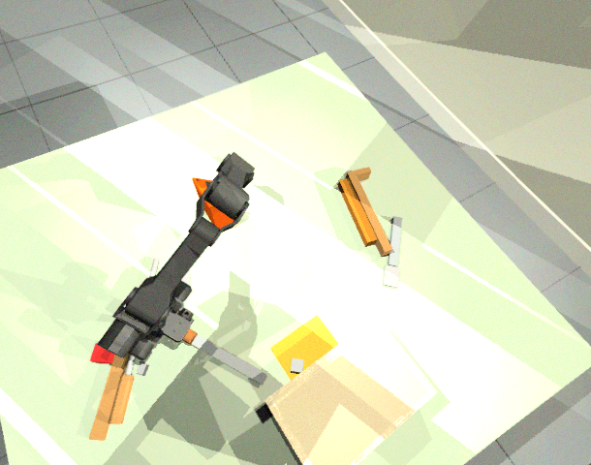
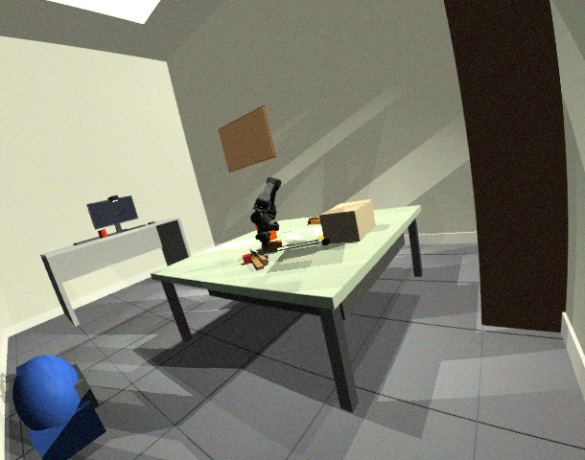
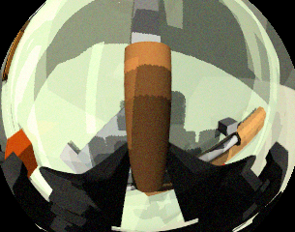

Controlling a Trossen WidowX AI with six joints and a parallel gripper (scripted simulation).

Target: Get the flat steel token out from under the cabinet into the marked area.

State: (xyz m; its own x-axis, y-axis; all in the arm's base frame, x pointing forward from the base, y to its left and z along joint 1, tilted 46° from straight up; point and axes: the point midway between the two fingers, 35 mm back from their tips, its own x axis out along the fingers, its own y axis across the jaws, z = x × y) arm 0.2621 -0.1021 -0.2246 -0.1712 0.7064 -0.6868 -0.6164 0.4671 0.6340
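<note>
Right now the short bar is 6 cm behind my gripper tip, 2 cm to the right of it and 2 cm below it. From my gripper tip the other things lie so: long wooden stick 5 cm ahead, 13 cm to the right, 2 cm below; then red cube 1 cm ahead, 15 cm to the right, 1 cm below; then small grey cube 8 cm ahead, 8 cm to the right, 2 cm below.
</note>
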